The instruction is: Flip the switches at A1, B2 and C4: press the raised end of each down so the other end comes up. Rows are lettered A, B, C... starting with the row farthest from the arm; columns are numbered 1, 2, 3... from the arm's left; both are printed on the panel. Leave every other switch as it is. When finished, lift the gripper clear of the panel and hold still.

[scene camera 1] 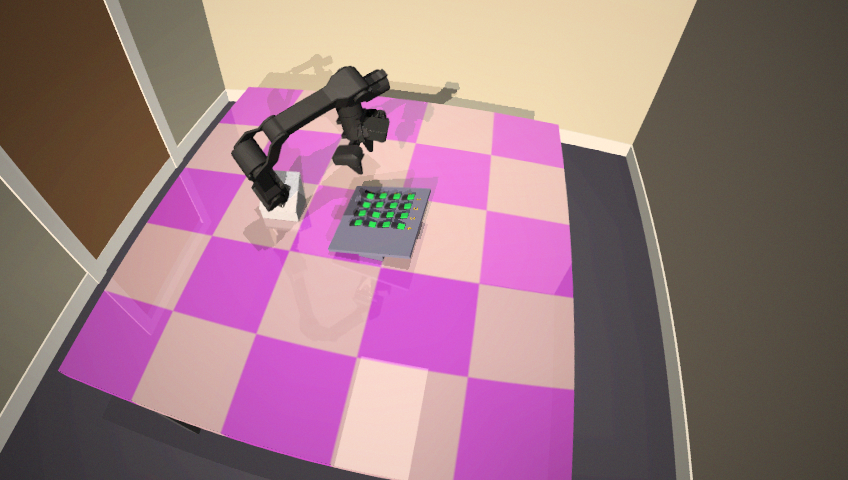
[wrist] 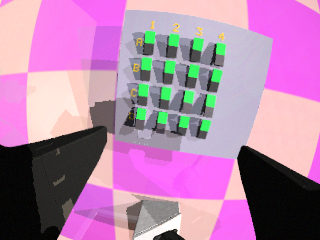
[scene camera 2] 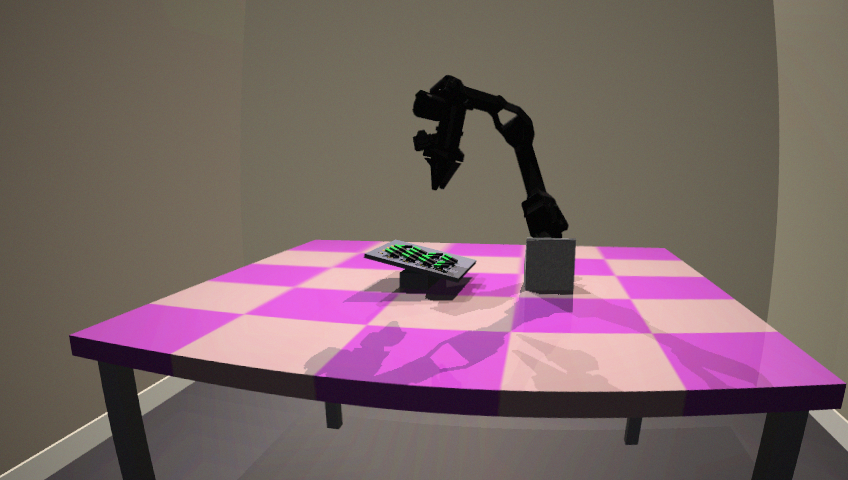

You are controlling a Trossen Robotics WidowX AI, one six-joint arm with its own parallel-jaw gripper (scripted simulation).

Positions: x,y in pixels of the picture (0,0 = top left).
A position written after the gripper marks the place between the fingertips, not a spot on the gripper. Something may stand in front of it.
gripper: scene camera 1 366,162; wrist 174,144; scene camera 2 438,189
